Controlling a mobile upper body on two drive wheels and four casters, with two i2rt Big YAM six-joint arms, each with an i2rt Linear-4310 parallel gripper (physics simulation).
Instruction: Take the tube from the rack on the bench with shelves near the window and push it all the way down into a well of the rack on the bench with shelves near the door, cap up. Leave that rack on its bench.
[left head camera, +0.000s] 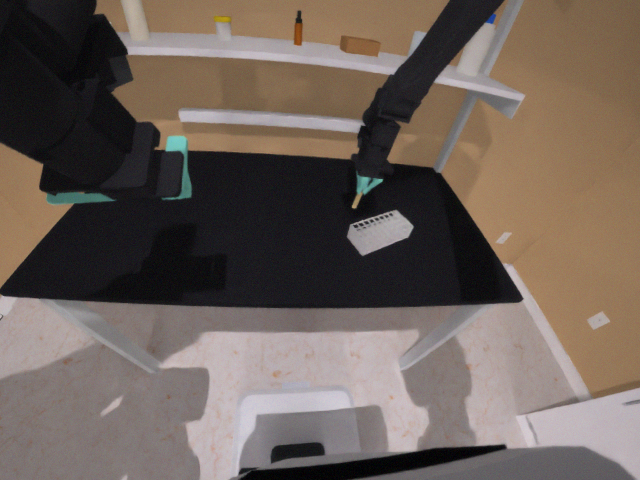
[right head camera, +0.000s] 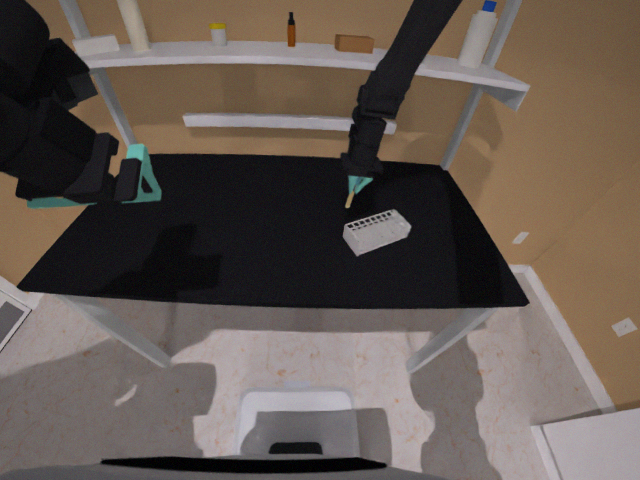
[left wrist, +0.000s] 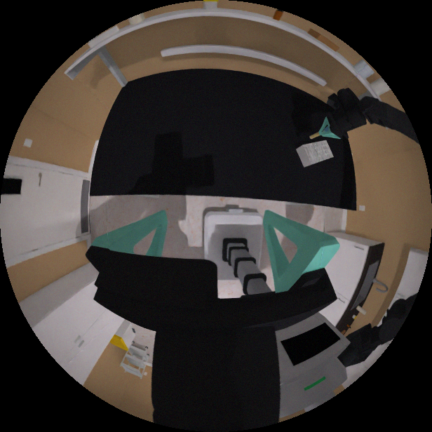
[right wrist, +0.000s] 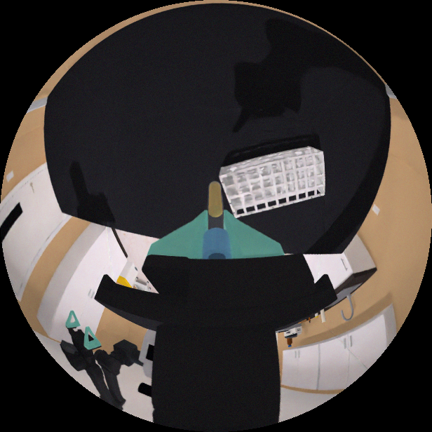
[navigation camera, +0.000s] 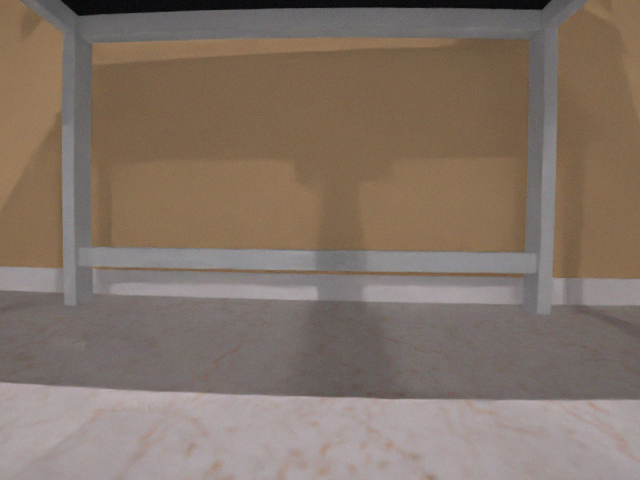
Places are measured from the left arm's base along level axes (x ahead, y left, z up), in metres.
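Pixels of known places: left gripper, fingertip midpoint: (left head camera: 153, 194) (right head camera: 127, 197); right gripper, fingertip midpoint: (left head camera: 360, 193) (right head camera: 352, 192).
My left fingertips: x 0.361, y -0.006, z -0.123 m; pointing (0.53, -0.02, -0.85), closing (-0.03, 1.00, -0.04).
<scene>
Ahead of a thing's pixels: the offset from my left fingertips to its middle. "pt": to the spot under its first point. Level surfaces: height alone.
The tube @[dz -0.203, dx +0.290, dy -0.376 m] (left head camera: 356, 200) (right head camera: 349, 199) (right wrist: 215, 200) has a yellowish lower part and a blue cap, which shows between the fingers in the right wrist view. My right gripper (left head camera: 366, 186) (right head camera: 356, 184) (right wrist: 215, 215) (left wrist: 320, 133) is shut on the tube, cap end toward the palm. The white rack @[dz -0.344, dx +0.281, dy -0.479 m] (left head camera: 381, 233) (right head camera: 377, 233) (left wrist: 315, 153) (right wrist: 275, 180) with a grid of square wells stands on the black bench @[dz -0.372 m] (left head camera: 268, 258) (right head camera: 258, 258). In the head views the tube's free end is behind the rack's upper left side, apart from it. My left gripper (left wrist: 214, 215) is open and empty, left of the bench's middle.
A shelf @[dz +0.084 m] (left head camera: 253, 51) (right head camera: 248, 53) above the bench's back holds bottles, a jar and a brown box @[pt dz +0.110, dx +0.647, dy -0.382 m] (left head camera: 360, 45) (right head camera: 354, 43). A lower rail @[pt dz -0.200, dx +0.766, dy -0.087 m] (left head camera: 268, 120) (right head camera: 268, 121) runs along the wall. Grey bench legs (navigation camera: 77, 170) (navigation camera: 541, 170) stand at both sides.
</scene>
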